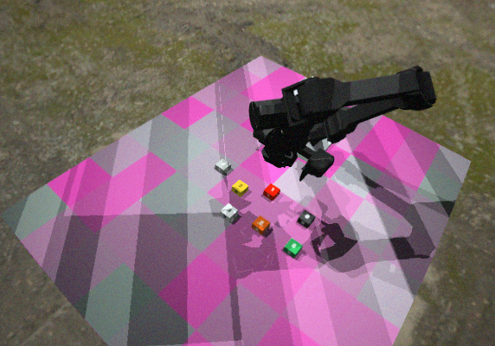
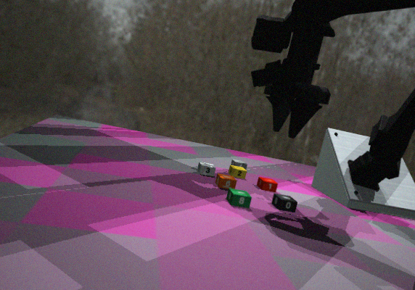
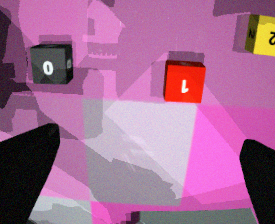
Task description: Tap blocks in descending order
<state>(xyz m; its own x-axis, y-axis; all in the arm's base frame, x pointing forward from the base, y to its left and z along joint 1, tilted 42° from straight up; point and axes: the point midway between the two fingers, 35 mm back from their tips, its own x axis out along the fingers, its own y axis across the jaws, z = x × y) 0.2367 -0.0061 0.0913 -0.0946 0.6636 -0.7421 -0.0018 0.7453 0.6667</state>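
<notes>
The green block lies 11 cm to the left of my gripper tip, 11 cm below it and 9 cm ahead of it. The rest, counted from my gripper tip: black block (11 cm below, 9 cm to the left); red block (11 cm below, 3 cm to the right, 1 cm behind); orange block (11 cm below, 10 cm ahead, 1 cm to the left).
</notes>
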